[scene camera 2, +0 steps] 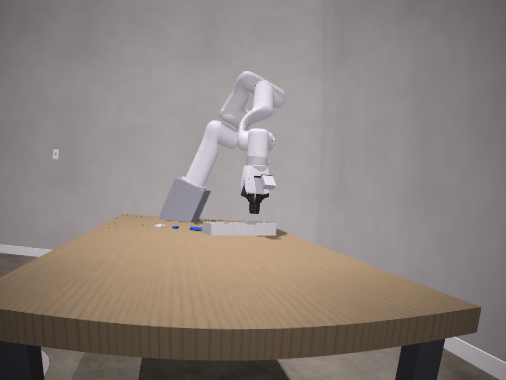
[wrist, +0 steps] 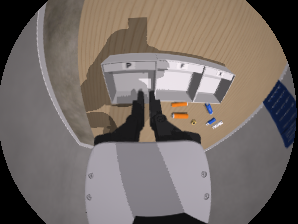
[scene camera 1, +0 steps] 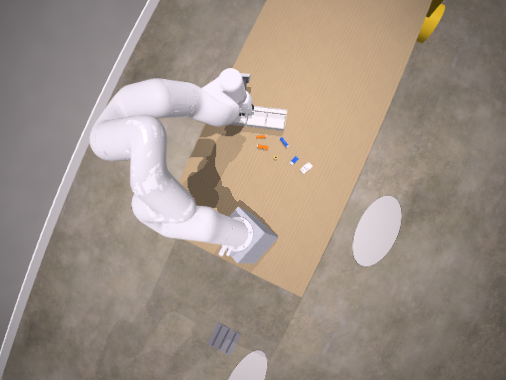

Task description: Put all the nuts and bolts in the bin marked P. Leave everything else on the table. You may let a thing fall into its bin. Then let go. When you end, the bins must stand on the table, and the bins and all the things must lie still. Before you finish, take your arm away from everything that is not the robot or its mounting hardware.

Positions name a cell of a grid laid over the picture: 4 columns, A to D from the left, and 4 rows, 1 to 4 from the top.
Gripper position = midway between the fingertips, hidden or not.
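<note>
My gripper (scene camera 2: C3). Gripper visible also in the wrist view (wrist: B2).
</note>
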